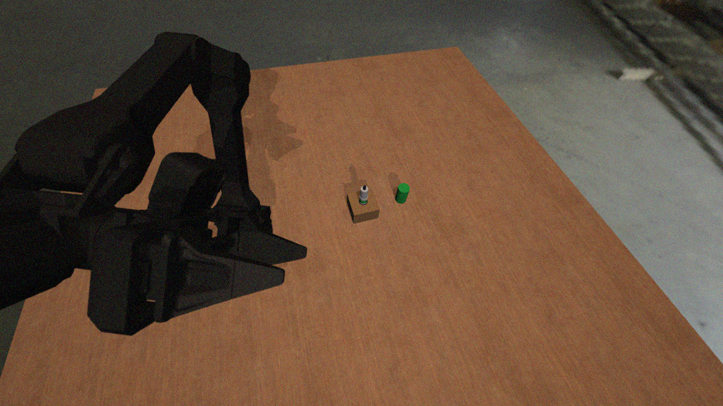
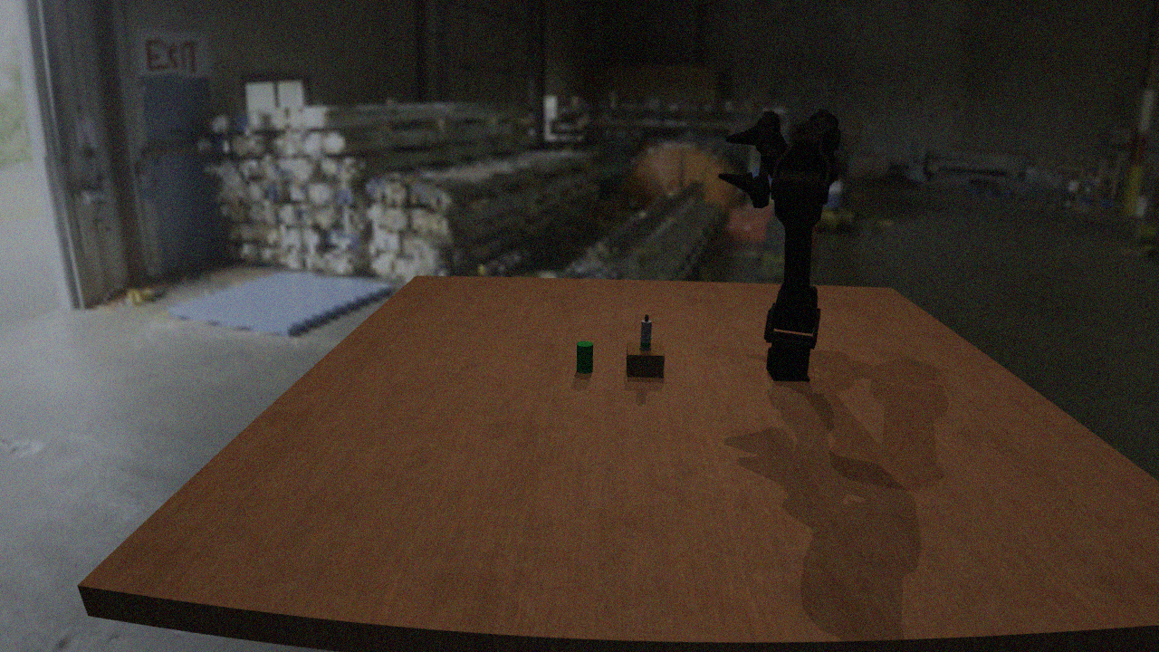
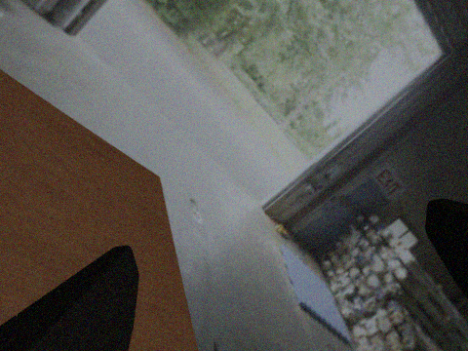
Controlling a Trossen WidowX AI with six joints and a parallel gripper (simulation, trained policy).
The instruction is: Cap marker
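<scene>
Now: gripper tip 250 mm short of the green cap, 250 mm to the right of it and 330 mm above it. The rest, counted from my gripper tip: holder block (150 mm ahead, 240 mm to the left, 340 mm below).
</scene>
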